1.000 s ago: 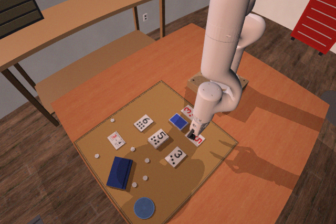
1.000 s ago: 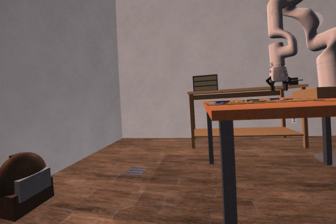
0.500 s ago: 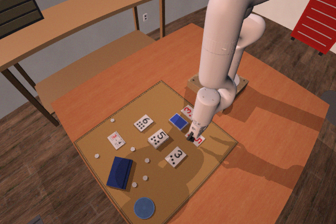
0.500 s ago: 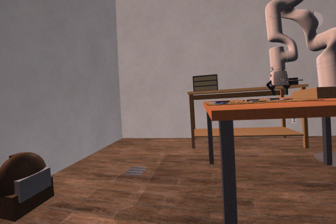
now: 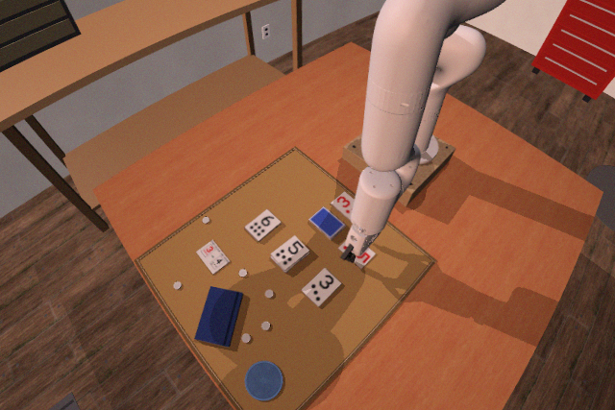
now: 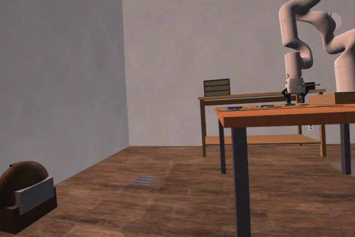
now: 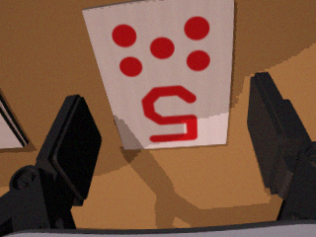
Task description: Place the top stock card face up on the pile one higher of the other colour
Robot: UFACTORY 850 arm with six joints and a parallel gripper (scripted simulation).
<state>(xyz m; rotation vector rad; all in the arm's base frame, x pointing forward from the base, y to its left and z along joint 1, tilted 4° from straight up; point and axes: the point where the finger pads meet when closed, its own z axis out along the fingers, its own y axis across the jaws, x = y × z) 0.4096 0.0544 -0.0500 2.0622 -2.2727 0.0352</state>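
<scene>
Right now the red 5 card is 3 cm below my hand. The rest, counted from my hand: red 3 card 11 cm behind, 11 cm to the right, 3 cm below; then black 5 card 12 cm ahead, 14 cm to the right, 2 cm below; then black 3 card 15 cm ahead, 2 cm to the right, 3 cm below.
</scene>
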